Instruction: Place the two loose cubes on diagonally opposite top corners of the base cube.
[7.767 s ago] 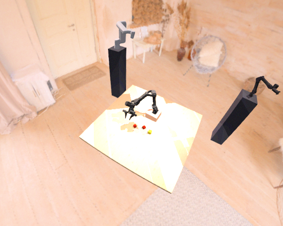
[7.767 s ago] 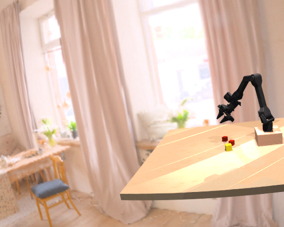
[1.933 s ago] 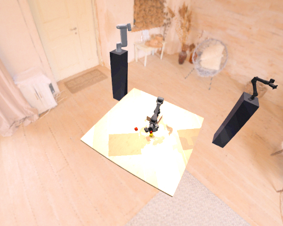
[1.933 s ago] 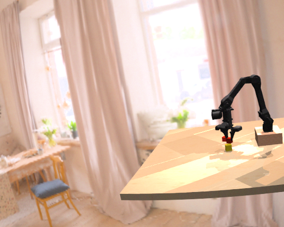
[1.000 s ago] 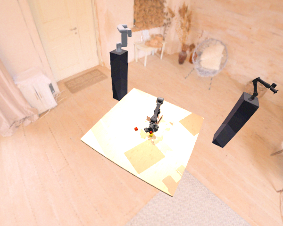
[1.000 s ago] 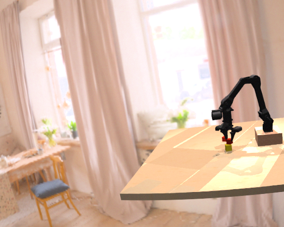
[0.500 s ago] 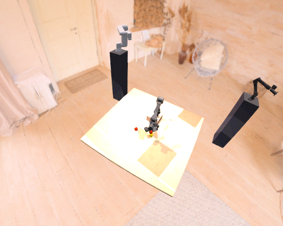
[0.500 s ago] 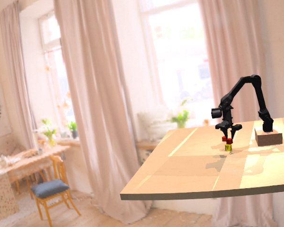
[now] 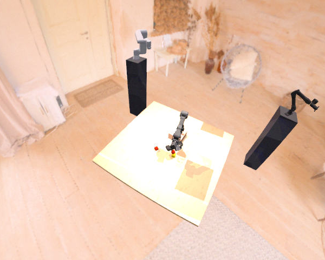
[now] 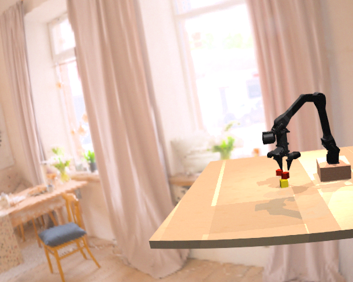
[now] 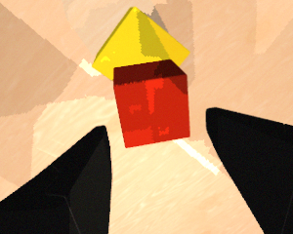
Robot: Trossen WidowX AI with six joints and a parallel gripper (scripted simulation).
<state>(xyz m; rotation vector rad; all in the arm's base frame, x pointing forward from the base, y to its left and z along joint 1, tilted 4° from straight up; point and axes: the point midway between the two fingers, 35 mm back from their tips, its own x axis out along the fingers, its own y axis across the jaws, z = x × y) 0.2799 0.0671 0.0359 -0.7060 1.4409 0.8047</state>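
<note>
Right now my gripper tip is 10 mm short of the yellow cube, 20 mm to the right of it and 70 mm above it.
</note>
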